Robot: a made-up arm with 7 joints. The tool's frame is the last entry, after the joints. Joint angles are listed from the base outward. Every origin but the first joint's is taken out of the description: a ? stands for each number. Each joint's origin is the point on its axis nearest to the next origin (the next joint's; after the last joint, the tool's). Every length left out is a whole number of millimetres.
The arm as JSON. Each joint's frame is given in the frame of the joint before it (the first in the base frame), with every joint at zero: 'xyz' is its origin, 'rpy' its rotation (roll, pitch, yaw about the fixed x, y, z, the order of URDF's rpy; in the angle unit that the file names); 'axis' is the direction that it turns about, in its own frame. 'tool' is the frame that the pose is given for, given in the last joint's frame.
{
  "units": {
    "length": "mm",
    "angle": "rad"
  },
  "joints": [
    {
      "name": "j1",
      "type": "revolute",
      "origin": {
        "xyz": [
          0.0,
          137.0,
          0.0
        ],
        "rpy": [
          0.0,
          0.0,
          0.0
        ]
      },
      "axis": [
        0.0,
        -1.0,
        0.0
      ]
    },
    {
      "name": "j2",
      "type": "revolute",
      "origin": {
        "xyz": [
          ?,
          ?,
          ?
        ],
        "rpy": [
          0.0,
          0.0,
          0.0
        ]
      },
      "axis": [
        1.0,
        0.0,
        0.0
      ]
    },
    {
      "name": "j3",
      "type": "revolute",
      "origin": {
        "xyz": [
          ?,
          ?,
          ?
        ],
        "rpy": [
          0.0,
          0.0,
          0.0
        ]
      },
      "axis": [
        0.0,
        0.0,
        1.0
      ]
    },
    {
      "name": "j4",
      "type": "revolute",
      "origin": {
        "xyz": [
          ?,
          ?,
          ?
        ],
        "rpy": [
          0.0,
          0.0,
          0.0
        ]
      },
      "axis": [
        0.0,
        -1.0,
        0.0
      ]
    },
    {
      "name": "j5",
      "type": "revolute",
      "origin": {
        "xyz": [
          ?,
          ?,
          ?
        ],
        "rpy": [
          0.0,
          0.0,
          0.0
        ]
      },
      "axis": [
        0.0,
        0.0,
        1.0
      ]
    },
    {
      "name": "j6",
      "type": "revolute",
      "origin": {
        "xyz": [
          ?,
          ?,
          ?
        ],
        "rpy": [
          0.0,
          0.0,
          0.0
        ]
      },
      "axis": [
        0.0,
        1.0,
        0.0
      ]
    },
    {
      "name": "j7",
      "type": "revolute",
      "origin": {
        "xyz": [
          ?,
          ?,
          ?
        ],
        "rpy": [
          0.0,
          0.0,
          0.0
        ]
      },
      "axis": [
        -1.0,
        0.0,
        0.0
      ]
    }
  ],
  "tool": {
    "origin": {
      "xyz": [
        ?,
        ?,
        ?
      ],
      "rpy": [
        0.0,
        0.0,
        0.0
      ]
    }
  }
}
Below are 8 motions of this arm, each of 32 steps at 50 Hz.
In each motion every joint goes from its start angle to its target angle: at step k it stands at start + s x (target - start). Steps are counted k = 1, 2, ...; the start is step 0. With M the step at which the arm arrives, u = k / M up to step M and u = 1 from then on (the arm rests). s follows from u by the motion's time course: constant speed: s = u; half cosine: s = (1 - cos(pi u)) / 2; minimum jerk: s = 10 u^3 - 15 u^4 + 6 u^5.
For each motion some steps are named. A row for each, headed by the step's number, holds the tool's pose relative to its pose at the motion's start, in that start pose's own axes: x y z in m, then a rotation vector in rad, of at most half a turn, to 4 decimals.
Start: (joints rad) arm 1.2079 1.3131 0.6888 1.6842 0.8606 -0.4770 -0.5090
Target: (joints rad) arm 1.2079 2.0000 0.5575 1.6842 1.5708 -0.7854 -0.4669
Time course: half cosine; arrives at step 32
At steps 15, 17, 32:
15: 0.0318 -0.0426 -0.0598 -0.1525 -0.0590 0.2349
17: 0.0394 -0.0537 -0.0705 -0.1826 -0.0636 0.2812
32: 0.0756 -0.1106 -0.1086 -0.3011 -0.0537 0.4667

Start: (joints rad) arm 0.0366 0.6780 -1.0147 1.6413 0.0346 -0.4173 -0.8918
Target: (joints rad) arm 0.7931 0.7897 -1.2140 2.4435 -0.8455 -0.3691 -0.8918
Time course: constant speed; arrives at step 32
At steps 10, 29, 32:
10: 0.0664 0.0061 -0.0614 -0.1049 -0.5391 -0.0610
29: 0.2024 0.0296 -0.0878 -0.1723 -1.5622 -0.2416
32: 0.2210 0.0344 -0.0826 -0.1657 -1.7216 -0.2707

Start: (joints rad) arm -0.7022 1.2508 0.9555 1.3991 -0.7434 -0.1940 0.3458
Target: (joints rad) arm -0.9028 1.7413 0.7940 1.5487 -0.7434 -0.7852 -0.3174
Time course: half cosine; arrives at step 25
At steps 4, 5, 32:
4: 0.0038 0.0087 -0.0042 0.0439 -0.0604 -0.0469
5: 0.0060 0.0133 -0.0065 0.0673 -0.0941 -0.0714
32: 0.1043 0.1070 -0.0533 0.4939 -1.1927 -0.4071

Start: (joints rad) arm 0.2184 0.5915 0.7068 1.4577 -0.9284 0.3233 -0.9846
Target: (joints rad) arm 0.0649 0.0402 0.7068 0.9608 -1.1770 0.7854 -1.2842
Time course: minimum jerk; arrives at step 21
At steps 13, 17, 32:
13: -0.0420 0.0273 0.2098 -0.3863 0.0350 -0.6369
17: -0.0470 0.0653 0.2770 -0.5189 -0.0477 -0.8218
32: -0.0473 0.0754 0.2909 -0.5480 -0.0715 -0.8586

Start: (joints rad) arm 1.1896 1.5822 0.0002 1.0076 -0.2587 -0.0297 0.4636
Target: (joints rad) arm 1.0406 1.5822 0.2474 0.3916 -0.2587 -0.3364 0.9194
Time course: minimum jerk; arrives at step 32
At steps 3, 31, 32:
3: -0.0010 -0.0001 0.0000 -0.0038 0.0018 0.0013
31: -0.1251 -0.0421 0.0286 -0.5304 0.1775 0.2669
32: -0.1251 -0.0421 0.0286 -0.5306 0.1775 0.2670

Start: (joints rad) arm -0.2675 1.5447 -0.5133 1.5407 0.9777 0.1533 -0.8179
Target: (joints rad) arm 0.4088 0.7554 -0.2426 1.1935 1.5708 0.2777 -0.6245
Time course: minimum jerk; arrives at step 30
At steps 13, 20, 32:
13: 0.0263 -0.0327 -0.0266 -0.0462 0.1702 0.5502
20: 0.0844 -0.0702 -0.0513 -0.2698 0.2851 1.1563
32: 0.1268 -0.0873 -0.0588 -0.4527 0.3154 1.4450

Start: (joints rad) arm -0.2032 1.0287 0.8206 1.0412 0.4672 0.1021 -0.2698
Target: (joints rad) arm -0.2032 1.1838 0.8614 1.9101 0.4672 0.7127 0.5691
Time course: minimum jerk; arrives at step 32
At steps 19, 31, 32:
19: 0.1402 -0.0320 0.0546 -0.7848 -0.2050 -0.1417
31: 0.1869 -0.0391 0.1080 -1.1407 -0.2735 -0.3009
32: 0.1870 -0.0391 0.1081 -1.1410 -0.2735 -0.3011

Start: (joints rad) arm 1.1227 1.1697 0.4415 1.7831 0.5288 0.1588 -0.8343
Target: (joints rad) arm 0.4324 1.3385 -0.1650 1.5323 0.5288 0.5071 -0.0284
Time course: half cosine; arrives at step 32
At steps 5, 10, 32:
5: -0.0109 -0.0043 0.0071 -0.0989 0.0486 -0.0643
10: -0.0412 -0.0111 0.0300 -0.3695 0.1938 -0.2369
32: -0.1506 0.0652 0.1667 -1.5040 1.1345 -0.9912

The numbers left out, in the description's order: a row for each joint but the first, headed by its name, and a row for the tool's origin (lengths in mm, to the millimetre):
j2: 0.0 0.0 0.0
j3: 0.0 0.0 -278.0
j4: 0.0 0.0 0.0
j5: 0.0 0.0 -223.0
j6: 0.0 0.0 0.0
j7: 0.0 0.0 0.0
tool: 0.0 0.0 0.0

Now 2 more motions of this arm.
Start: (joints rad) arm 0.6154 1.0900 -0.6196 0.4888 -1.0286 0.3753 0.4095
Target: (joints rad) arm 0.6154 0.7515 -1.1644 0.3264 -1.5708 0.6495 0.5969
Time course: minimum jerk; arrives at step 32
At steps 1, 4, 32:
1: 0.0001 0.0000 0.0000 0.0000 0.0001 -0.0003
4: 0.0030 -0.0010 0.0004 -0.0011 0.0033 -0.0146
32: 0.1580 -0.0603 0.0514 0.2781 0.2319 -0.8009

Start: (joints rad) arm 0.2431 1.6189 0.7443 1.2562 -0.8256 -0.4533 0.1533
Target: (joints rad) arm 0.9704 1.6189 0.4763 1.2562 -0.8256 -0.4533 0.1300
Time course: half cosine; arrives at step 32
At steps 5, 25, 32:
5: -0.0042 0.0034 0.0031 0.0194 0.0202 0.0022
25: -0.0551 0.0419 0.0611 0.2907 0.3036 0.0329
32: -0.0608 0.0457 0.0707 0.3278 0.3425 0.0372

